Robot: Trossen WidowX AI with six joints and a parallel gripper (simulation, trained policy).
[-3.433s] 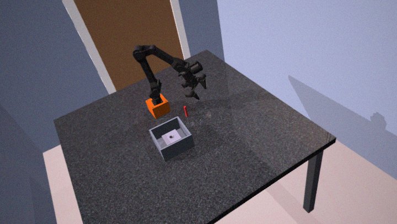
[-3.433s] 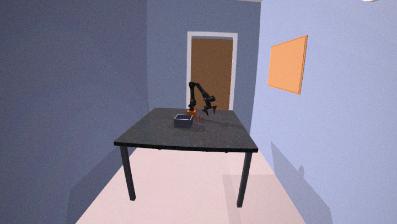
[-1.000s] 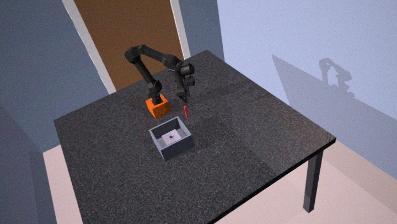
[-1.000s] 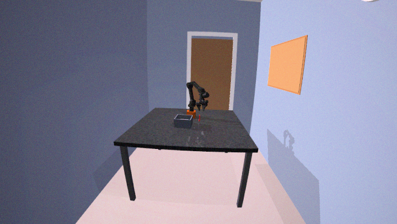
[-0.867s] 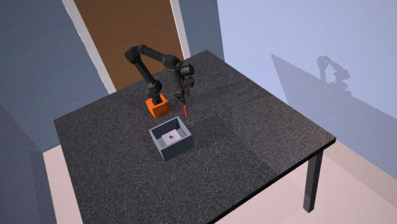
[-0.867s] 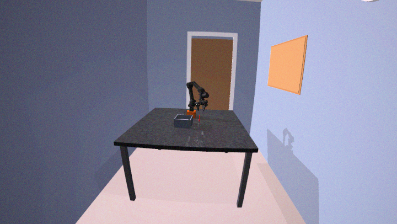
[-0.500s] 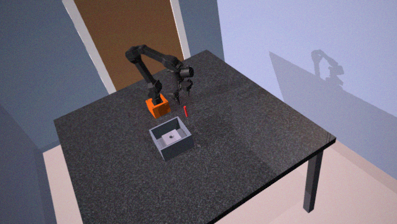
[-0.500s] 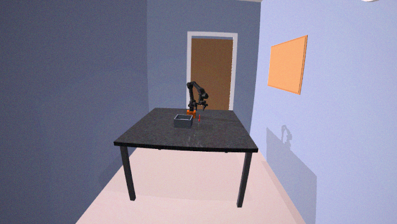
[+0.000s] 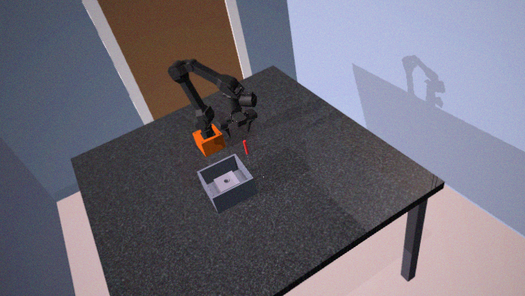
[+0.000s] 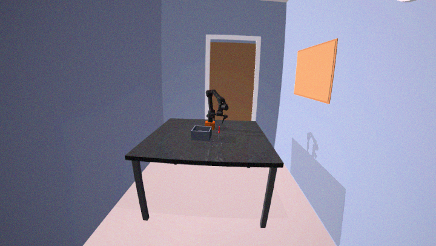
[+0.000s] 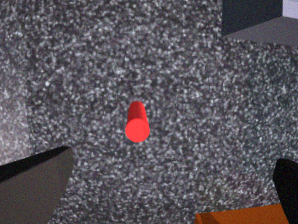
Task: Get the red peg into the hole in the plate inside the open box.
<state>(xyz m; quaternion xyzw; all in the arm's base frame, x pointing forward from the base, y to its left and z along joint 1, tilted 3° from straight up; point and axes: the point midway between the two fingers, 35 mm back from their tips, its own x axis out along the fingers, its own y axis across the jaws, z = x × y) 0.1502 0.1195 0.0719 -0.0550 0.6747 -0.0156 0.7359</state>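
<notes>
Right now my gripper tip is 80 mm above the red peg and 20 mm to the right of it. Also, from my gripper tip: pale plate: 170 mm ahead, 150 mm to the right, 80 mm below; then grey box: 170 mm ahead, 150 mm to the right, 100 mm below.
</notes>
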